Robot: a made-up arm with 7 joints.
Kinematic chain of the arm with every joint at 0, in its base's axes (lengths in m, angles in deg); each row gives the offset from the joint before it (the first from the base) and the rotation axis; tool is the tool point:
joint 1: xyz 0.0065 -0.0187 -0.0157 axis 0 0.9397 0.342
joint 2: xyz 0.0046 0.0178 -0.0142 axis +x
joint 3: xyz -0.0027 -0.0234 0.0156 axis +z
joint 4: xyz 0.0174 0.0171 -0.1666 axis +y
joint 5: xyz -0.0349 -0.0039 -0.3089 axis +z
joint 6: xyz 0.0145 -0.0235 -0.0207 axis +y
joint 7: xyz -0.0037 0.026 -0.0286 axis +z
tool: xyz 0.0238 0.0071 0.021
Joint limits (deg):
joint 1: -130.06..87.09
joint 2: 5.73..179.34
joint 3: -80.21..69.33
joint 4: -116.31..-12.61
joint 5: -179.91..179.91
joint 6: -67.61..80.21
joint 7: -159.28..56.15
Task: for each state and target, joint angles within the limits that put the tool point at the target. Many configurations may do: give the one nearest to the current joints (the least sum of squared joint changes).
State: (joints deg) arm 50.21 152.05 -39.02 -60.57 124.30 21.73 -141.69
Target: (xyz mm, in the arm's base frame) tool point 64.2 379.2 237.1
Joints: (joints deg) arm 0.70 160.71 -80.21 -49.19 116.41 27.14 -154.32
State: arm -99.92 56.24 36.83 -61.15 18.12 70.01 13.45
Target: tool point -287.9 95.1 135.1
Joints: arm -117.48 96.26 46.76 -104.64 16.31 67.59 11.96
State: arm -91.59 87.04 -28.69 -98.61 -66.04 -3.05 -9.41
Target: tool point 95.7 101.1 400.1
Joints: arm -101.69 108.17 -15.42 -76.13 -67.24 -3.82 -10.30
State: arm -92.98 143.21 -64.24 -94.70 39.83 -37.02 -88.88
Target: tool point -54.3 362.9 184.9
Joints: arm -102.79 178.17 -80.21 -79.57 36.99 -37.84 -88.73
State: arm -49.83 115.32 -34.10 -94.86 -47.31 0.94 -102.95
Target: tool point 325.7 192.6 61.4
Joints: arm -43.88 142.93 -46.95 -110.92 -44.91 0.79 -100.95
